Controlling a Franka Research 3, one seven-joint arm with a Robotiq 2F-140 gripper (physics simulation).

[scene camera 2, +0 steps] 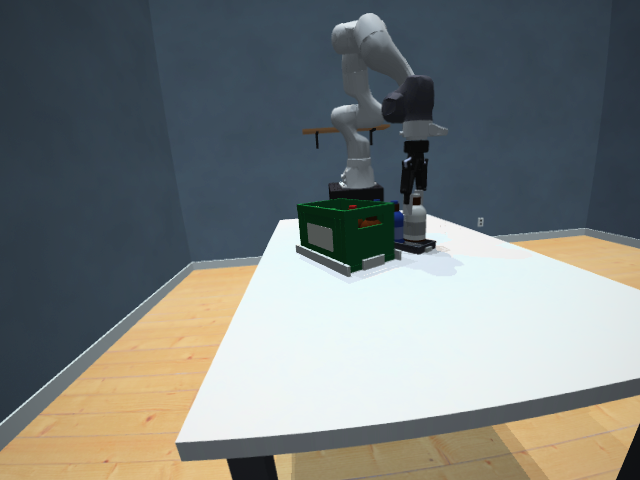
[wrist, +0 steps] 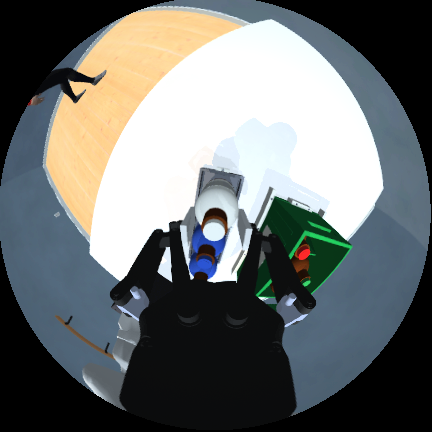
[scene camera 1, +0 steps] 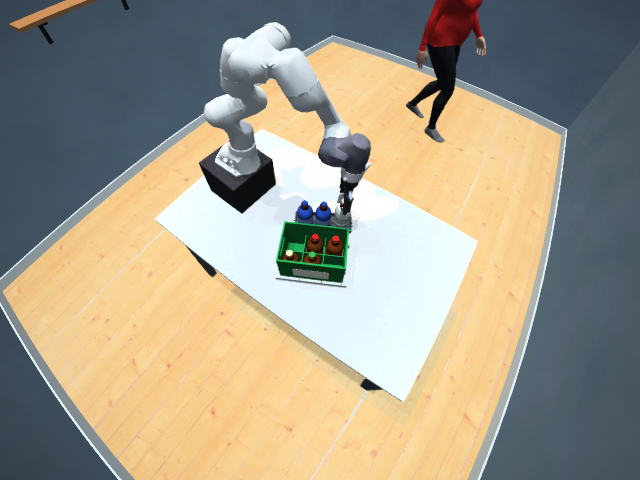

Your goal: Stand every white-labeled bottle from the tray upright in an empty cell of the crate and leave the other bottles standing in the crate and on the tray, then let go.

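One white-labeled bottle with a white cap is upright in my gripper. The gripper is shut on it, one finger on each side, and holds it slightly above the right end of the dark tray. Two blue bottles stand on the tray: one blue bottle beside the white one, another blue bottle farther left. The green crate holds several brown bottles. Its back-left and front-right cells look empty in scene camera 1.
The crate stands directly in front of the tray, inside low grey rails on the white table. The black robot base stands at the table's back left. A person in red is on the floor behind the table.
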